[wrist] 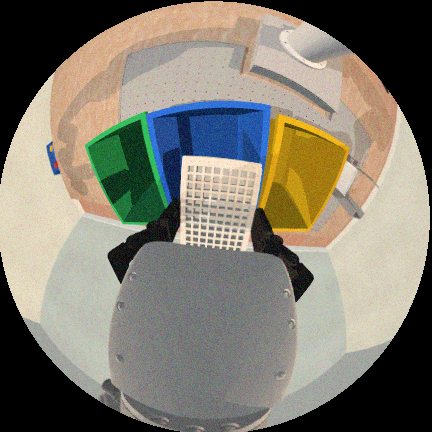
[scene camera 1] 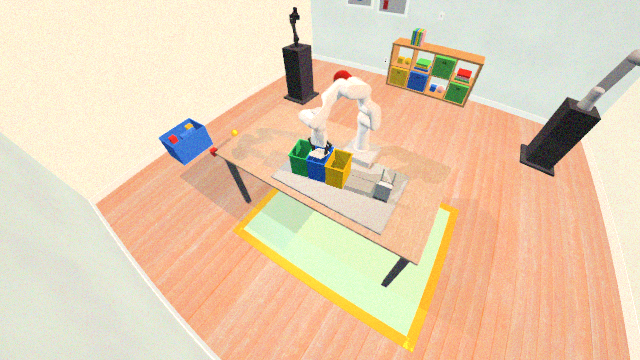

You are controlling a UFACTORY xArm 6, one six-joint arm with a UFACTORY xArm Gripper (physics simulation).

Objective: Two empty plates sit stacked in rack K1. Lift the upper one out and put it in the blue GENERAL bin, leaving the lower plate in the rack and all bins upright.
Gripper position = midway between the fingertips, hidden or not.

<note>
I see my gripper [wrist: 216,212], a yellow bin [scene camera 1: 337,169], a green bin [wrist: 122,158], a blue general bin [wrist: 239,130] and a white plate [wrist: 218,195].
The yellow bin also shows in the wrist view [wrist: 303,163].
</note>
